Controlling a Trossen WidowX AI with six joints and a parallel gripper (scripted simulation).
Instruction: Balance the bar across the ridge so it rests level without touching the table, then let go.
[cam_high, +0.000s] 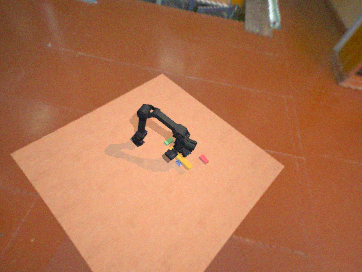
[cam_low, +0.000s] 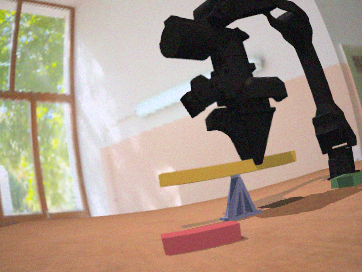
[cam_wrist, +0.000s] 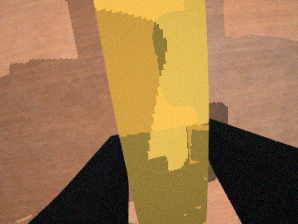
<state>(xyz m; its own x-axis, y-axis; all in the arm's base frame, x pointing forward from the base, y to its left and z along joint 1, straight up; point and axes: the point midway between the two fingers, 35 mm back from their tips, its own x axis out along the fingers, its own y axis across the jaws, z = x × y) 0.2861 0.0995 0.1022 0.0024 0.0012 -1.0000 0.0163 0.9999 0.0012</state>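
The yellow bar lies 3 cm ahead of my gripper tip. Round my gripper tip: green block: 14 cm behind, 6 cm to the left, 6 cm below; red block: 13 cm ahead, 15 cm to the left, 6 cm below.
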